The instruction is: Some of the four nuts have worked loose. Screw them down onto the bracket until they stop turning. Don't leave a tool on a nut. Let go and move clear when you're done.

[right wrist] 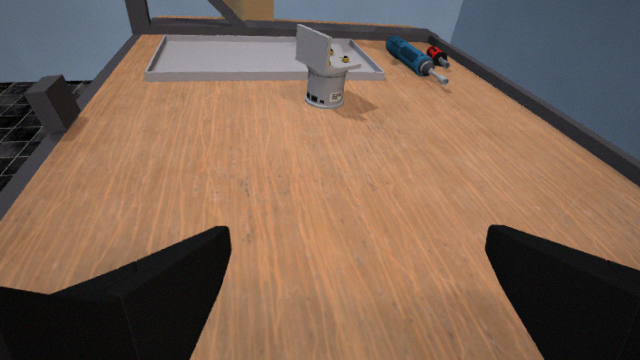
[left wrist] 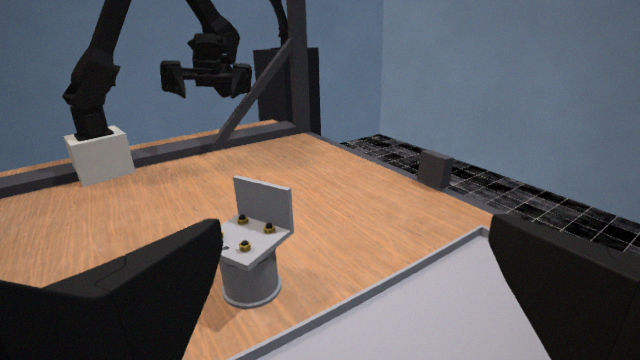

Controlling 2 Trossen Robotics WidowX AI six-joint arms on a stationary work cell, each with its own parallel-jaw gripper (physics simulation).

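Places are measured from the left arm's base along level axes (x right, y ahead, z up), in centimetres.
Where they show: left gripper, fingertip midpoint: [left wrist: 356, 230]; right gripper, fingertip midpoint: [right wrist: 357, 238] [left wrist: 208, 96]; right arm's base at its link origin: [left wrist: 93, 134].
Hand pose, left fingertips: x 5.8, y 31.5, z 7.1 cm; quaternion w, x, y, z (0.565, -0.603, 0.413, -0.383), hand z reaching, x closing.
Each offset is from my left fingertips to the top centre of the thing. "spot": to the spot under its first point. Level surfaces: height alone.
A grey L-shaped bracket [left wrist: 263, 200] [right wrist: 313, 47] stands on a round grey pedestal [left wrist: 250, 282] [right wrist: 325, 89]. Brass nuts sit on black-tipped studs on its flat plate: one near the upright wall [left wrist: 242, 220], one at the right [left wrist: 269, 228] and one at the front {spot: dx +11.5, dy +13.7, dz -11.4 cm} [left wrist: 244, 246]; a fourth is mostly hidden behind my left finger. How far down each nut sits is too small to tell. My left gripper [left wrist: 356, 230] is open and empty, above and short of the bracket. My right gripper [right wrist: 357, 238] [left wrist: 208, 96] is open and empty, high above the table, far from the bracket.
A shallow grey tray {dx +9.1, dy -4.7, dz -17.1 cm} [left wrist: 370, 289] [right wrist: 225, 76] lies beside the pedestal. A blue power driver {dx -13.5, dy +15.9, dz -14.6 cm} [right wrist: 409, 55] and a red-and-black tool {dx -21.8, dy +17.6, dz -15.8 cm} [right wrist: 437, 54] lie right of the tray in the right wrist view. Dark frame rails [left wrist: 175, 150] edge the wooden table {dz -18.7 cm} [right wrist: 350, 175]. A white block {dx +31.6, dy +63.2, dz -10.5 cm} [left wrist: 102, 159] carries the right arm.
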